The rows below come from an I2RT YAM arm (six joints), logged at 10 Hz.
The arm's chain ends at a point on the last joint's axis. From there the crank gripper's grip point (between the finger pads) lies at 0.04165 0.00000 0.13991 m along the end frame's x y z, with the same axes.
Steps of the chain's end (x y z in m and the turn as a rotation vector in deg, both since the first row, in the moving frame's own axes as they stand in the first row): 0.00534 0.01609 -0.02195 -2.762 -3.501 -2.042; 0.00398 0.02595 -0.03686 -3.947 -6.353 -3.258; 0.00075 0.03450 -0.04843 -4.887 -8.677 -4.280; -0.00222 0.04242 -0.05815 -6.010 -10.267 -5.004
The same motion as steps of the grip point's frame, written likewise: -0.00318 0.02156 -0.01980 -2.762 -3.501 -2.042; -0.01153 0.03379 -0.03337 -3.947 -6.353 -3.258; -0.02046 0.04433 -0.04413 -4.887 -8.677 -4.280; -0.02727 0.05485 -0.05356 -6.010 -10.267 -5.004
